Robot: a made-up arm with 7 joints. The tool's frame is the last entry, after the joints. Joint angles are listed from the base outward. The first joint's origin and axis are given. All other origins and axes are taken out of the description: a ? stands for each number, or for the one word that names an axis. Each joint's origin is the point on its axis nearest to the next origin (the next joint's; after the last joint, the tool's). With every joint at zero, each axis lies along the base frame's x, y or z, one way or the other. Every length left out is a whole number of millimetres.
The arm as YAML. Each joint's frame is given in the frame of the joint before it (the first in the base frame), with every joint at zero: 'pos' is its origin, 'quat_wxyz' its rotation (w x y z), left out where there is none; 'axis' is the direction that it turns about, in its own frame. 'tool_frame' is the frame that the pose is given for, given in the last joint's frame.
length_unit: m
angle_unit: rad
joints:
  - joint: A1
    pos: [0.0, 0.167, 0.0]
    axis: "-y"
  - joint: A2
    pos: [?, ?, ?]
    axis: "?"
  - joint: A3
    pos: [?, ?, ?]
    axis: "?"
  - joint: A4
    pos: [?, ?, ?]
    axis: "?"
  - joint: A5
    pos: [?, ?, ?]
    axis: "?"
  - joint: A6
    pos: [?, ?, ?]
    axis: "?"
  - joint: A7
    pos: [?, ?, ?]
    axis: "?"
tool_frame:
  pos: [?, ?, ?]
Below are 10 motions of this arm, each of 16 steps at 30 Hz.
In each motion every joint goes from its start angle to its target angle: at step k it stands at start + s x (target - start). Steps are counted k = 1, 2, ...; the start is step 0. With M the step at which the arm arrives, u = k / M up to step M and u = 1 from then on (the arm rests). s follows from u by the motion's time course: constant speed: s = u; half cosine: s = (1 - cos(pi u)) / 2; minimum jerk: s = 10 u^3 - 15 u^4 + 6 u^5.
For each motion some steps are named. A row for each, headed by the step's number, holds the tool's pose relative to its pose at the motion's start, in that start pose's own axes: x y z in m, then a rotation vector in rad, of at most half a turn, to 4 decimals.
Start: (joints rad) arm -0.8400 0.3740 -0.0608 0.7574 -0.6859 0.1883 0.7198
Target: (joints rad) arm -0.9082 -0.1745 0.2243 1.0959 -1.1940 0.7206 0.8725
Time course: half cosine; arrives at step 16
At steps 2, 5, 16:
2: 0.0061 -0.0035 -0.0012 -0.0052 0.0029 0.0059
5: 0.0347 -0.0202 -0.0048 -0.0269 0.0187 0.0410
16: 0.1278 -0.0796 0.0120 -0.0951 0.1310 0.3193

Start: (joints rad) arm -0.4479 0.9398 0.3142 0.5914 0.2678 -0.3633 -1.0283
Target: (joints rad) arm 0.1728 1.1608 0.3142 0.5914 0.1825 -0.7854 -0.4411
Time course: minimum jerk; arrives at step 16
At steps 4, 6, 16:
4: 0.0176 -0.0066 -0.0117 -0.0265 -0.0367 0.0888
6: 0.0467 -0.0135 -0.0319 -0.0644 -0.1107 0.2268
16: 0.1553 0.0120 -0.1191 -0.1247 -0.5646 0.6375

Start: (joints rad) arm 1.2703 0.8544 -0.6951 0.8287 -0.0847 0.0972 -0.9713
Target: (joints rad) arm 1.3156 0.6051 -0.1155 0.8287 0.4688 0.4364 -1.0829
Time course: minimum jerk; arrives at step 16
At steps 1, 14, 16:
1: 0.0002 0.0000 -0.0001 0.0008 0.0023 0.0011
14: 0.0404 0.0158 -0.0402 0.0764 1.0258 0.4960
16: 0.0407 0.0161 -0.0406 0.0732 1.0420 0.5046

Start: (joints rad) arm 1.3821 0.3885 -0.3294 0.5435 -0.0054 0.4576 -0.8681
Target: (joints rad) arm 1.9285 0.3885 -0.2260 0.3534 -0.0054 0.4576 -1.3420
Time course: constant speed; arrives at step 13
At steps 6, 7, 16:
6: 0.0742 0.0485 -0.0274 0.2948 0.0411 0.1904
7: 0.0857 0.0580 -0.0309 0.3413 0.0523 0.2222
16: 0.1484 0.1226 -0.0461 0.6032 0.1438 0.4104

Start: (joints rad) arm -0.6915 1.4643 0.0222 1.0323 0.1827 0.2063 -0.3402
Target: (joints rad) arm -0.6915 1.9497 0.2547 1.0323 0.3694 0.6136 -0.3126
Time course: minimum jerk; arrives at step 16
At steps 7, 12, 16:
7: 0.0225 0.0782 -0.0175 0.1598 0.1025 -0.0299
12: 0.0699 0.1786 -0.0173 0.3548 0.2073 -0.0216
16: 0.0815 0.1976 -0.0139 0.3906 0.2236 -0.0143

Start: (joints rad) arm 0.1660 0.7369 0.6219 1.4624 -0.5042 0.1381 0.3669
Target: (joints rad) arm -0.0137 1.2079 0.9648 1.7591 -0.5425 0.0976 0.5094
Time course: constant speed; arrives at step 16
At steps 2, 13, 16:
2: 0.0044 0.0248 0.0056 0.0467 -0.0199 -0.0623
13: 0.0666 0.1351 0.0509 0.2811 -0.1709 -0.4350
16: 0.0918 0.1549 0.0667 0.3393 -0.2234 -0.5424

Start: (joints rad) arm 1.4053 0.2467 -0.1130 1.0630 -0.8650 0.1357 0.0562
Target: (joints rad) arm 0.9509 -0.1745 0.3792 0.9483 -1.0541 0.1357 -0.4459
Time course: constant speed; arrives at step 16
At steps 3, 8, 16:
3: -0.0107 -0.0344 0.0133 0.0223 0.0803 0.0665
8: -0.0281 -0.0930 0.0463 0.0465 0.2447 0.1507
16: -0.0474 -0.1832 0.1294 0.0478 0.5640 0.2003

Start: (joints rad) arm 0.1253 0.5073 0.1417 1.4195 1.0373 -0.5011 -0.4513
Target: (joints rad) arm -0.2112 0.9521 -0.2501 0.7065 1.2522 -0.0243 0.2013
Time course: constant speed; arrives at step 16
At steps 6, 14, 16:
6: -0.0118 0.0933 0.0067 -0.0773 0.3860 -0.3791
14: 0.0470 0.2185 0.0162 -0.0122 0.9059 -0.7529
16: 0.0748 0.2436 0.0163 0.0378 1.0224 -0.8221

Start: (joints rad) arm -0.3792 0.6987 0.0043 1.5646 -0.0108 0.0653 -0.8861
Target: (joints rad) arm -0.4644 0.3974 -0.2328 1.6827 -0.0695 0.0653 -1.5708
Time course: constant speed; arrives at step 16
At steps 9, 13, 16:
9: 0.0156 -0.0363 0.0659 0.2207 0.0973 0.0996
13: 0.0276 -0.0484 0.0944 0.3245 0.1547 0.1397
16: 0.0385 -0.0558 0.1149 0.4047 0.2038 0.1669

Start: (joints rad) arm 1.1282 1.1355 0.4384 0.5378 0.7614 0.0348 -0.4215
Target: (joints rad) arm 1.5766 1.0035 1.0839 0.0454 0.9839 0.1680 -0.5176
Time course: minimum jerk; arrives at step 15
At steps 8, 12, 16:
8: -0.0380 0.0146 -0.0091 0.2353 0.4427 0.6001
12: -0.0751 -0.0143 0.0047 0.2819 0.8190 0.9826
16: -0.0798 -0.0217 0.0083 0.2802 0.8811 1.0379

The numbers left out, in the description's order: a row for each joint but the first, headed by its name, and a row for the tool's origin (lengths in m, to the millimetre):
A2: xyz 0.0 0.0 0.0, axis +x
A3: xyz 0.0 0.0 -0.224, axis +z
A4: xyz 0.0 0.0 0.0, axis -y
A5: xyz 0.0 0.0 -0.242, axis +z
A6: xyz 0.0 0.0 0.0, axis +y
A7: xyz 0.0 0.0 0.0, axis -x
tool: xyz 0.0 0.0 0.0

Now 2 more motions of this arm.
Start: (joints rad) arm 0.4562 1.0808 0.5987 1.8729 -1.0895 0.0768 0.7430
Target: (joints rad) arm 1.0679 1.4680 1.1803 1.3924 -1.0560 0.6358 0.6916
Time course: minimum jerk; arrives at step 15
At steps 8, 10, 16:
8: -0.1509 0.0681 0.0463 0.3411 0.7076 0.5127
10: -0.2059 0.0763 0.0931 0.4929 0.9456 0.7850
16: -0.2481 0.0703 0.1447 0.6343 1.1298 1.0664

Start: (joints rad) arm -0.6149 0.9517 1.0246 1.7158 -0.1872 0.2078 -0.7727
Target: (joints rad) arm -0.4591 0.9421 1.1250 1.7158 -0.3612 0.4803 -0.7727
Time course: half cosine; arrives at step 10
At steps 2, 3, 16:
2: 0.0002 0.0022 -0.0032 0.0250 0.0146 -0.0235
3: 0.0004 0.0048 -0.0068 0.0540 0.0324 -0.0504
16: -0.0003 0.0261 -0.0299 0.2657 0.1913 -0.2354

